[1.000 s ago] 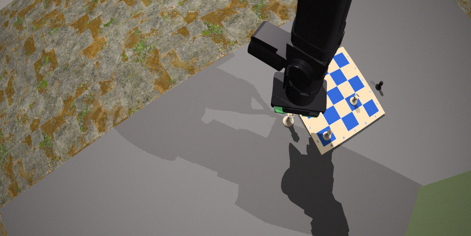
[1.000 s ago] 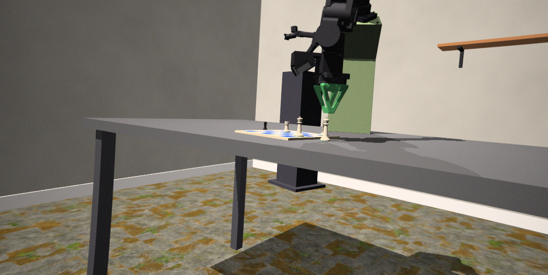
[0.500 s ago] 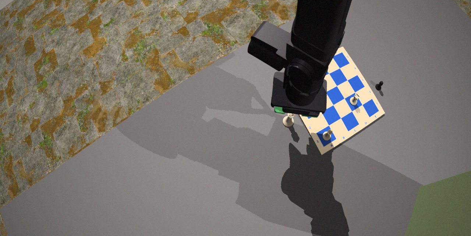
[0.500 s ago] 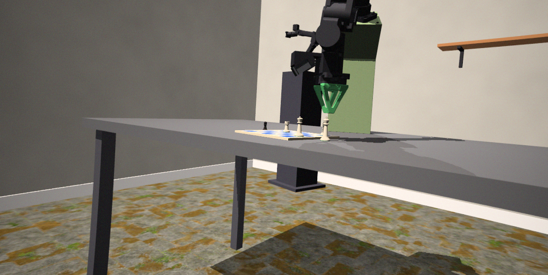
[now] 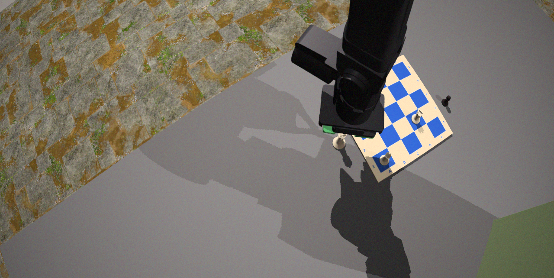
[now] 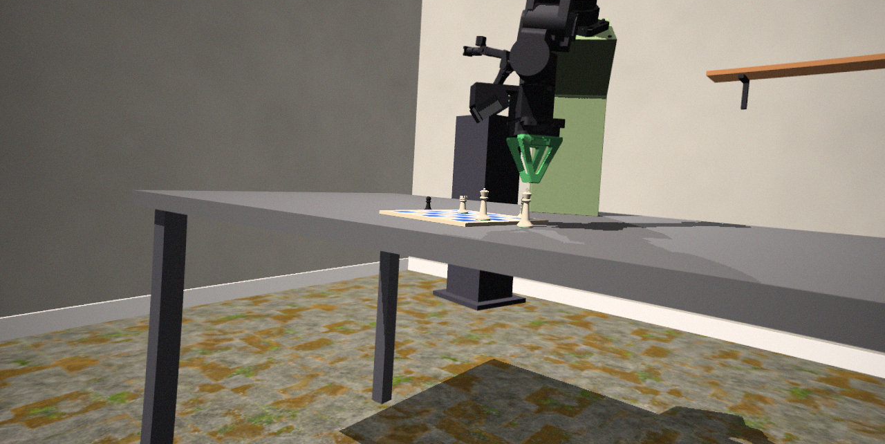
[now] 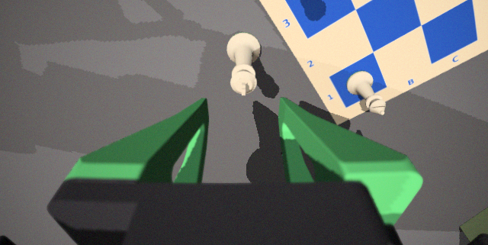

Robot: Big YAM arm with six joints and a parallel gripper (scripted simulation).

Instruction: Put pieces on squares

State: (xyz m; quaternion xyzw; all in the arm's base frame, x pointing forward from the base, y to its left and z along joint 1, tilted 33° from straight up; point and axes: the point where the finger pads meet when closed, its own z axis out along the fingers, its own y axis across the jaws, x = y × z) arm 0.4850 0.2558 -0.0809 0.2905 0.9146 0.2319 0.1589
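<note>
Right now the white king is 50 mm below my hand. Round my hand: board 20 mm ahead, 140 mm to the right, 80 mm below; then white pawn 70 mm behind, 70 mm to the right, 50 mm below; then black pawn 10 mm behind, 280 mm to the right, 70 mm below.
</note>
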